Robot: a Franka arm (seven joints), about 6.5 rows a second.
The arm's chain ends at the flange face. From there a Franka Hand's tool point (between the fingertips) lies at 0.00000 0.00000 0.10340 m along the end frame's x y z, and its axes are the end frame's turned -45 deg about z.
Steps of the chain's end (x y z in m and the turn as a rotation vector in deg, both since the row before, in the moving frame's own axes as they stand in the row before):
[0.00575, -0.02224, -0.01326, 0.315, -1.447, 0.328]
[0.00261, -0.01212, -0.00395, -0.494, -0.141, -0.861]
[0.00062, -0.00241, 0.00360, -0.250, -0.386, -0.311]
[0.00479, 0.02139, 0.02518, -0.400, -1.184, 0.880]
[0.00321, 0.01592, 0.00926, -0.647, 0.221, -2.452]
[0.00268, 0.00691, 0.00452, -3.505, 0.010, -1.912]
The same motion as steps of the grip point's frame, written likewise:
[0.01835, -0.01391, -0.01329, 1.246, -0.800, 0.328]
[0.00961, -0.00627, -0.00395, -0.250, -0.449, -0.861]
[0.00133, -0.00144, 0.00360, 0.096, -0.450, -0.311]
[-0.01375, 0.01750, 0.02516, 0.554, -1.120, 0.880]
[-0.00951, 0.01465, 0.00925, -0.614, -0.301, -2.452]
[-0.00737, 0.01134, 0.00433, -2.485, -2.471, -1.912]

